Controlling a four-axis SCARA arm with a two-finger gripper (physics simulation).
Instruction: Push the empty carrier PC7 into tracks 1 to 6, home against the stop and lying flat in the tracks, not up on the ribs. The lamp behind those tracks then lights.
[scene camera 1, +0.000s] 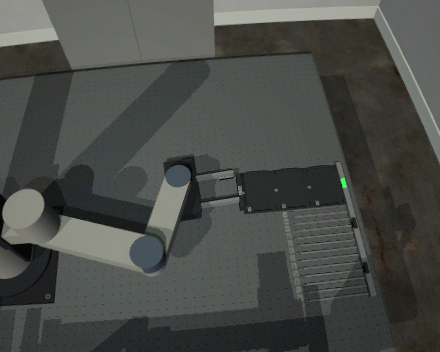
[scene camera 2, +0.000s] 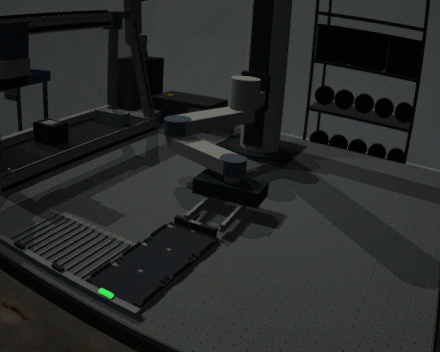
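Where they show: gripper, fingertip midpoint: (scene camera 1: 236, 185) (scene camera 2: 203, 223); arm's base, origin of the base link: (scene camera 1: 12, 256) (scene camera 2: 259, 151).
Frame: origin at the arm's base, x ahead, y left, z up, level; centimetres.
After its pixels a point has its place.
The black flat carrier PC7 (scene camera 1: 295, 195) @[x 86.0, y 11.1, z 2.3 cm] (scene camera 2: 155, 260) @[x 85.7, y 13.7, z 2.4 cm] covers the end tracks beside the bare ribs. It looks level, and its far edge meets the stop rail (scene camera 1: 360, 245) @[x 101.6, y -6.8, z 2.9 cm] (scene camera 2: 82, 281) @[x 101.4, y 7.1, z 2.9 cm]. The lamp (scene camera 1: 343, 183) @[x 101.3, y 13.2, z 3.4 cm] (scene camera 2: 106, 293) @[x 101.8, y 13.9, z 3.5 cm] behind it glows green. My gripper (scene camera 1: 236, 187) @[x 68.3, y 15.3, z 4.0 cm] (scene camera 2: 205, 221) @[x 68.3, y 15.3, z 4.0 cm] is shut, with nothing between its two long fingers, which stand apart even so. The fingertips are at the carrier's raised rear edge; whether they touch it is hard to tell. The carrier hides the ribs beneath it.
Bare ribbed tracks (scene camera 1: 330, 251) (scene camera 2: 75, 240) lie beside the carrier, with two dark lamps (scene camera 1: 354, 222) @[x 101.4, y 0.1, z 3.5 cm] (scene camera 2: 58, 267) @[x 101.7, y 0.5, z 3.5 cm] behind them. The arm's column (scene camera 2: 270, 75) @[x 8.2, y 5.0, z 31.1 cm] stands behind the gripper. A framed machine is at the left and a shelf rack at the back right in the second scene view.
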